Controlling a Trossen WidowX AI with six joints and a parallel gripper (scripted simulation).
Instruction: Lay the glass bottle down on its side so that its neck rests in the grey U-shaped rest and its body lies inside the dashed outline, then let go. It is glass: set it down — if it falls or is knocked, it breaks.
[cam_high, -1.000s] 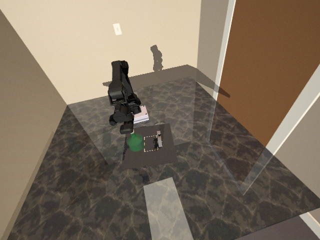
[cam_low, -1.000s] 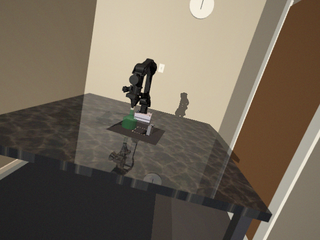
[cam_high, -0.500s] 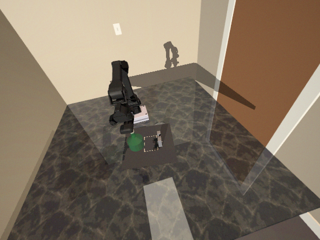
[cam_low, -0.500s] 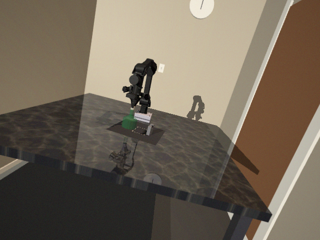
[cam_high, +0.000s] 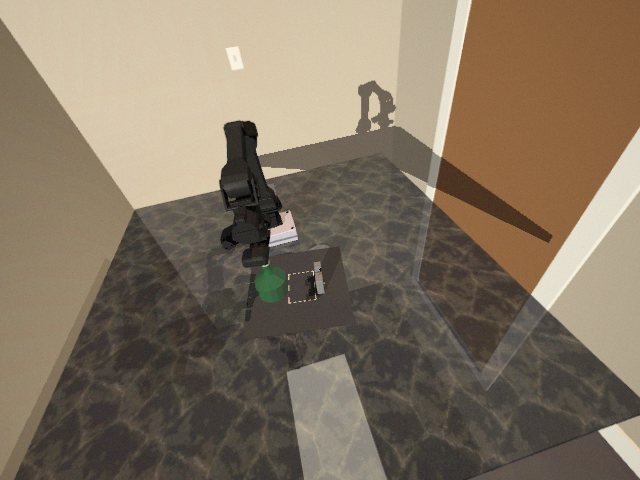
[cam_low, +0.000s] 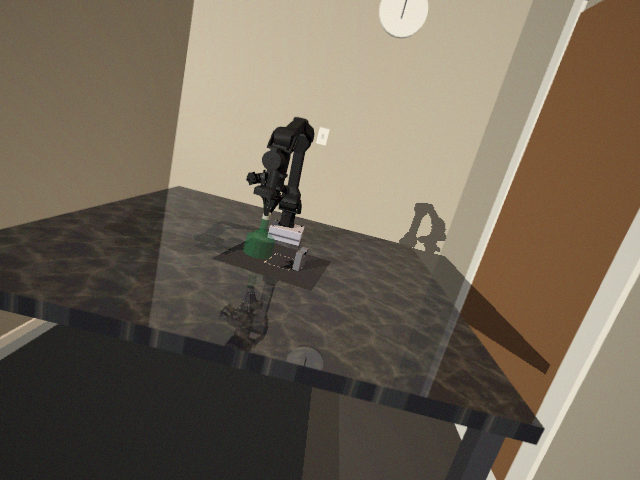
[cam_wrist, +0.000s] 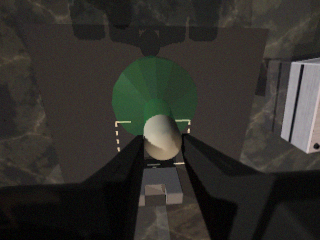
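The green glass bottle is 50 mm below my gripper tip. From my gripper tip the other things lie so: dark mat 10 mm ahead, 70 mm to the left, 140 mm below.
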